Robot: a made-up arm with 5 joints.
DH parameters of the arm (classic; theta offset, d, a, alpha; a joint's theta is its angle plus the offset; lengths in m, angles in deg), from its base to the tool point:
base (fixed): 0 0 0.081 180
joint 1: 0 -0.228 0.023 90
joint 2: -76.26 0 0.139 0
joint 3: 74.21 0 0.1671 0
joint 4: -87.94 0.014 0 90
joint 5: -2.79 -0.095 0 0
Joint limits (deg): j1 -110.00..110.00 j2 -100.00..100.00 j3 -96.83..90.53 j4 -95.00..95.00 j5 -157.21..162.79
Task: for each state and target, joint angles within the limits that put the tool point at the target. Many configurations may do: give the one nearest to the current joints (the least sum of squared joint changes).
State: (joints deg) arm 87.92 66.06 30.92 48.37 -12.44
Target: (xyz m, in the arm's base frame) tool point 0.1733 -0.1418 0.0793
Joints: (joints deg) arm 61.69 40.40 23.36 55.36 -12.44
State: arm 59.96 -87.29 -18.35 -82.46 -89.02
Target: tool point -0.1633 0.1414 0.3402
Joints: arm 27.22 -97.38 -20.93 -91.63 -89.02
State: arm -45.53 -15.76 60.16 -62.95 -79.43
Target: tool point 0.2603 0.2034 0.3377
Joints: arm -45.64 -7.38 36.01 -57.81 -79.43
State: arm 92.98 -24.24 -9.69 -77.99 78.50
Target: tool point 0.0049 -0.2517 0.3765
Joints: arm 109.87 -1.64 26.23 -78.41 78.50
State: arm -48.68 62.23 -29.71 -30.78 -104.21
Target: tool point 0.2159 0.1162 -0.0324
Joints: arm -36.23 76.70 17.65 -17.89 -104.21
